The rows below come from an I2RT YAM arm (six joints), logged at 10 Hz.
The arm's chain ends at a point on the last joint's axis. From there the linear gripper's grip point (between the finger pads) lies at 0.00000 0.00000 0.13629 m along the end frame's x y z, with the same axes.
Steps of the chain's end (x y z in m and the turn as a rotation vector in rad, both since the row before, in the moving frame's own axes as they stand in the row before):
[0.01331, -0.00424, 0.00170, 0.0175, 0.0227, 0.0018]
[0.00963, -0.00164, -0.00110, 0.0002, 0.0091, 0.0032]
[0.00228, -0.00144, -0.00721, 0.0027, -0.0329, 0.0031]
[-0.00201, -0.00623, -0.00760, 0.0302, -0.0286, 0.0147]
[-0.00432, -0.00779, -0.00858, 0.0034, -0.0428, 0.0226]
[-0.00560, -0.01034, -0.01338, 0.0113, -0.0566, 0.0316]
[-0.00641, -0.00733, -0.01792, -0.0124, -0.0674, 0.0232]
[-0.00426, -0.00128, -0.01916, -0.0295, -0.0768, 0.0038]
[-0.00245, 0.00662, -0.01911, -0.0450, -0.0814, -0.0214]
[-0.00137, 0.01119, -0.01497, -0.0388, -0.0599, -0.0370]
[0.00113, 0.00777, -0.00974, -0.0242, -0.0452, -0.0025]
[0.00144, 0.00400, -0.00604, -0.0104, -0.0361, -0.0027]
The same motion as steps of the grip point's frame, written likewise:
[0.01641, -0.00662, 0.00164, 0.0175, 0.0227, 0.0018]
[0.01087, -0.00167, -0.00111, 0.0002, 0.0091, 0.0032]
[-0.00220, -0.00181, -0.00728, 0.0027, -0.0329, 0.0031]
[-0.00588, -0.01037, -0.00772, 0.0302, -0.0286, 0.0147]
[-0.01015, -0.00832, -0.00871, 0.0034, -0.0428, 0.0226]
[-0.01328, -0.01200, -0.01361, 0.0113, -0.0566, 0.0316]
[-0.01561, -0.00575, -0.01824, -0.0124, -0.0674, 0.0232]
[-0.01472, 0.00272, -0.01962, -0.0295, -0.0768, 0.0038]
[-0.01346, 0.01286, -0.01970, -0.0450, -0.0814, -0.0214]
[-0.00943, 0.01662, -0.01532, -0.0388, -0.0599, -0.0370]
[-0.00502, 0.01107, -0.00992, -0.0242, -0.0452, -0.0025]
[-0.00348, 0.00542, -0.00614, -0.0104, -0.0361, -0.0027]

